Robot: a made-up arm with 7 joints. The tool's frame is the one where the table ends.
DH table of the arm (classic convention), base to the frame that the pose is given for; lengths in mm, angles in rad. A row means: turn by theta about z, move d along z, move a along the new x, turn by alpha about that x. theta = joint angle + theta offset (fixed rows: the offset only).
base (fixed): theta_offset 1.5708, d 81, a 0, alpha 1.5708
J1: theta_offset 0, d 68, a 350, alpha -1.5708
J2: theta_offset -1.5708, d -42, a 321, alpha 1.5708
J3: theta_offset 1.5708, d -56, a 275, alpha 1.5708
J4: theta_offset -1.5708, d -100, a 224, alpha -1.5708
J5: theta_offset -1.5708, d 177, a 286, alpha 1.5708
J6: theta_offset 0, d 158, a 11, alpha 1.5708
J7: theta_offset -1.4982, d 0, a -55.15, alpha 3.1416
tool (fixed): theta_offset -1.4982, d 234, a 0, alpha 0
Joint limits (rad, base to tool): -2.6..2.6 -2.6..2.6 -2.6..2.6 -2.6..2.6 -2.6..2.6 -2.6..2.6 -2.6..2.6
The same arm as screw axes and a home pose.
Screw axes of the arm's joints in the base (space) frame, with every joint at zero. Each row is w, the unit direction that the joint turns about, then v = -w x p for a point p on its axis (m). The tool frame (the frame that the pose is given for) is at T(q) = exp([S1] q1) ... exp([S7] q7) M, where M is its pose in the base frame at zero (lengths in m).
S1 = (1, 0, 0, 0, 0.081, 0)
S2 = (0, 0, 1, 0.35, -0.068, 0)
S3 = (0, -1, 0, 0.039, 0, -0.389)
S4 = (1, 0, 0, 0, 0.314, -0.406)
S5 = (0, 0, 1, 0.63, -0.289, 0)
S6 = (0, -1, 0, 0.491, 0, -0.575)
S7 = (0, 0, -1, -0.472, 0.586, 0)
M: xyz 0.582 0.417 0.725 (m) quaternion w x y z 1 0.000004 0 0
Joint limits (deg, base to tool): -148.97..148.97 -148.97..148.97 -148.97..148.97 -148.97..148.97 -148.97..148.97 -148.97..148.97 -148.97..148.97

